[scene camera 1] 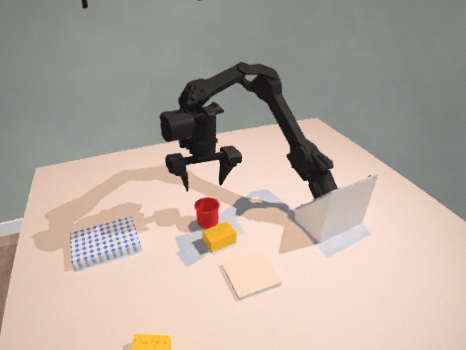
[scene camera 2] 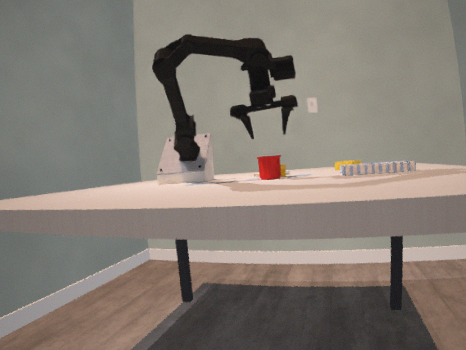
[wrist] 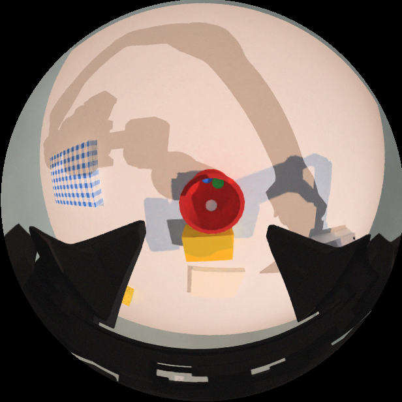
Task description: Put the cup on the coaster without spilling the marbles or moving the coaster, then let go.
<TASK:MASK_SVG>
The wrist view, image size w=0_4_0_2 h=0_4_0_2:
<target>gripper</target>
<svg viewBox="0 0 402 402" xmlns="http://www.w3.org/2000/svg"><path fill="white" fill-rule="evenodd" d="M4 235L8 257L25 298L44 326L67 350L119 375L118 381L114 375L81 360L119 384L147 394L186 401L219 401L258 394L281 386L313 369L341 347L362 324L386 285L394 263L394 246L379 233L370 242L371 234L365 234L341 247L333 247L281 226L269 224L266 239L285 283L296 320L300 322L317 311L318 314L290 330L252 343L221 348L176 348L138 341L99 326L99 322L111 328L116 324L125 289L146 235L143 220L125 224L76 243L57 240L35 226L29 226L28 233L19 223ZM156 373L157 369L191 373L191 376L208 376L208 382L168 380L168 377ZM285 358L283 362L271 365L270 369L251 375L251 369Z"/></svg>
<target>red cup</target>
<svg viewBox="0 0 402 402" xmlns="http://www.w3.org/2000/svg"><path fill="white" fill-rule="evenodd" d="M206 169L198 172L183 187L179 196L179 211L185 222L193 229L207 234L216 234L228 230L238 222L243 213L245 201L239 185L232 178L229 178L219 170ZM208 200L215 200L217 204L213 211L206 209L205 204ZM202 179L223 179L224 184L223 187L217 189L213 187L212 180L209 183L204 183Z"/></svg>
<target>blue-and-white checked block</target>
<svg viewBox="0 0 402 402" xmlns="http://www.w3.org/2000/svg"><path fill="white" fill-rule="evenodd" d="M97 140L86 140L50 157L50 172L56 204L96 208L103 203L97 161Z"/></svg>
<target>yellow block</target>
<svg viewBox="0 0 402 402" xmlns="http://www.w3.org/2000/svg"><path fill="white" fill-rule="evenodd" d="M185 224L181 240L186 261L232 259L234 241L232 227L224 232L207 234L193 229L189 224Z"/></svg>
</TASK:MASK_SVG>
